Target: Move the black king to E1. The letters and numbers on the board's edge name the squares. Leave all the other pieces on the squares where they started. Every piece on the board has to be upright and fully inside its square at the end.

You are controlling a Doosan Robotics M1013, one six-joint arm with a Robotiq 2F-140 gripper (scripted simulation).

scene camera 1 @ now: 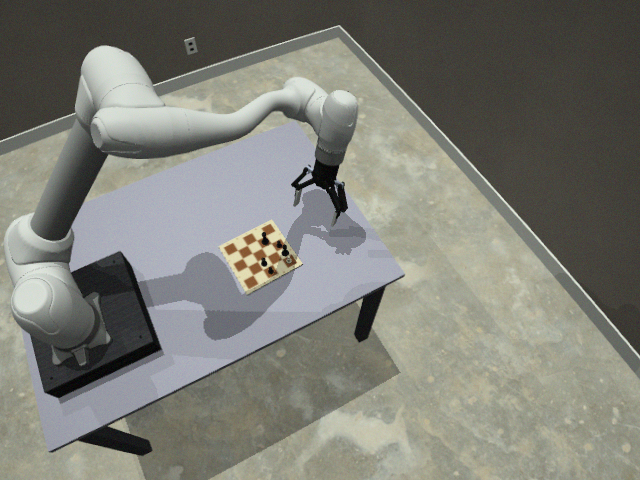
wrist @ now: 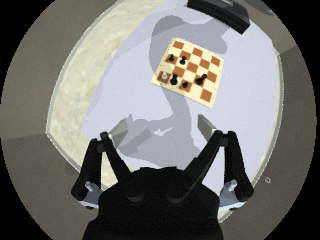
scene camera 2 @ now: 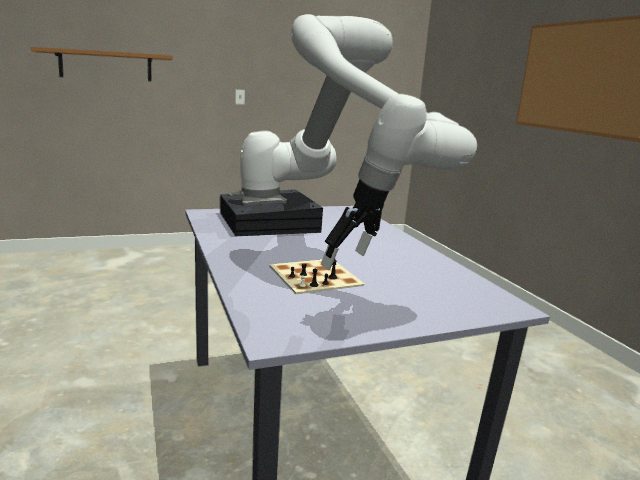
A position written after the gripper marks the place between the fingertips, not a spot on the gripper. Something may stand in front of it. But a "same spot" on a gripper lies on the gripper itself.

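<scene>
The gripper shows in scene camera 1, and a chessboard is visible in scene camera 1 (243,253). The gripper and the chessboard are both visible in the wrist view. On the gripper, (scene camera 1: 339,201) and (wrist: 93,152) are the same spot. The chessboard appears in scene camera 2, and the gripper is visible in scene camera 2 (343,259). On the chessboard, (wrist: 199,61) and (scene camera 2: 314,268) are the same spot.
</scene>
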